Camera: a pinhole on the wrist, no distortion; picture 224 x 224 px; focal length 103.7 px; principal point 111.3 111.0 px. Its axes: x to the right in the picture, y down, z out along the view. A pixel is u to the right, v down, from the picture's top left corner.
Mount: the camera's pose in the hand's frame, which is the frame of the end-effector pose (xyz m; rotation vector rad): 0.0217 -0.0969 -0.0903 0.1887 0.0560 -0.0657
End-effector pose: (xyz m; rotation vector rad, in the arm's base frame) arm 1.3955 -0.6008 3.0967 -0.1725 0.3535 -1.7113
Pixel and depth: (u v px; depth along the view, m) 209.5 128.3 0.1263
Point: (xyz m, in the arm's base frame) 1.2789 -0.7361 3.1477
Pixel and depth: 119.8 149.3 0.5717
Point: 1.5331 -0.7789 3.5641
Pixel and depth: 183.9 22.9 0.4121
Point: 0.9145 -0.8585 3.4643
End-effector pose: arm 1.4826 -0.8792 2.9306 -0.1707 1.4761 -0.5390
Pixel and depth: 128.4 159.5 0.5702
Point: 1.9928 -1.0162 2.8183
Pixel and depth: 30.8 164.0 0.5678
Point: 2.0391 -0.7400 3.2745
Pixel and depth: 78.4 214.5 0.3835
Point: 1.8872 -0.7478 2.9263
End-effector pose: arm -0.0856 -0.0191 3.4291 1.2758 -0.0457 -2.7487
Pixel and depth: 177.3 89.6 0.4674
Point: -0.5790 0.2324 3.3676
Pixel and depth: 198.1 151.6 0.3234
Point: -0.4708 -0.0095 3.3361
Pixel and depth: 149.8 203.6 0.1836
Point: -0.2425 -0.0586 3.4221
